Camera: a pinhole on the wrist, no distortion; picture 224 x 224 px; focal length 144.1 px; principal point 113.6 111.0 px. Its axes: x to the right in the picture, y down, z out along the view. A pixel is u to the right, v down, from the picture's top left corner.
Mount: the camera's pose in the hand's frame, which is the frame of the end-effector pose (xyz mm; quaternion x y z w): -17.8 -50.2 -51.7 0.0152 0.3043 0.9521 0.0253
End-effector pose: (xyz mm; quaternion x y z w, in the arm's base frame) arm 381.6 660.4 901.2 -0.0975 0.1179 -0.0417 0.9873
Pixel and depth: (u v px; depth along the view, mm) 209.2 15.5 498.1
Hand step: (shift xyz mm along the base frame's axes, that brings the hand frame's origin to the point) -231.6 577.2 123.0
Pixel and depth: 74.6 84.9 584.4
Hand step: 273.4 404.8 231.7
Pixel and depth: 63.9 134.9 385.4
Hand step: 203.8 151.4 231.5
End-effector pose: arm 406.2 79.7 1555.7 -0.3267 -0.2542 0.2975 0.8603
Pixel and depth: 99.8 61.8 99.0
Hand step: -19.4 22.7 -18.9
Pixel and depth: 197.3 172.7 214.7
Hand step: -209.4 -15.3 79.4
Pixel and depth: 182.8 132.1 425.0
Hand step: -407.1 93.5 57.3
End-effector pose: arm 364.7 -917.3 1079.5 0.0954 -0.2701 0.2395 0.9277
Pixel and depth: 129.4 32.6 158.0
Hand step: -86.4 79.2 14.7
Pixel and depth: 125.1 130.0 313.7
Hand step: -175.6 4.1 178.7
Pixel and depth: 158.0 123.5 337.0
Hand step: -252.4 -6.0 148.7
